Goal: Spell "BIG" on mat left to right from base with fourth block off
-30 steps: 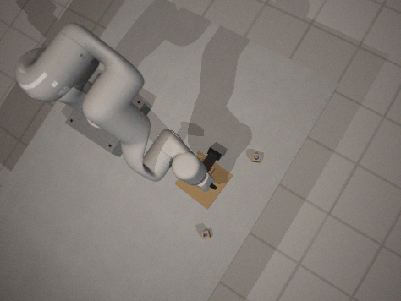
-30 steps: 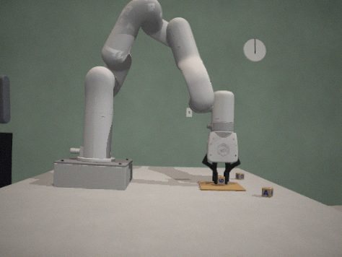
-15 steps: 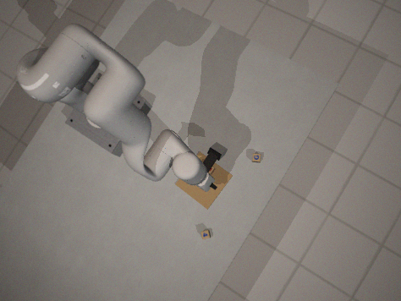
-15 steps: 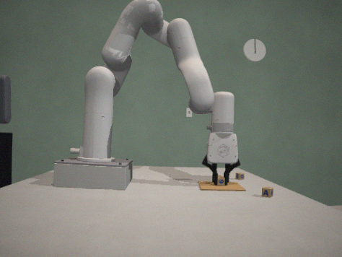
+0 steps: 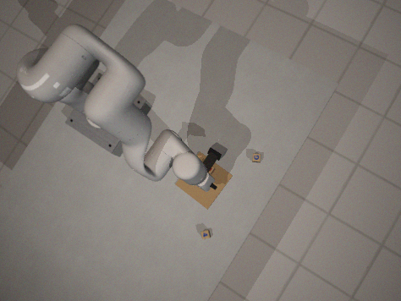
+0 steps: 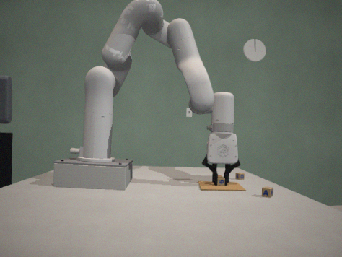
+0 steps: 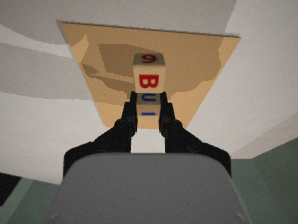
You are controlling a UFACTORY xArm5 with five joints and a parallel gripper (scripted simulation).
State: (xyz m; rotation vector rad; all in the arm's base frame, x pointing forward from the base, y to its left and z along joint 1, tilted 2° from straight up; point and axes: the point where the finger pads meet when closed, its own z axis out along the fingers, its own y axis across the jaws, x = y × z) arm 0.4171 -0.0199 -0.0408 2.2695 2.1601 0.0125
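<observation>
Now: the mat 2 cm below my hand.
</observation>
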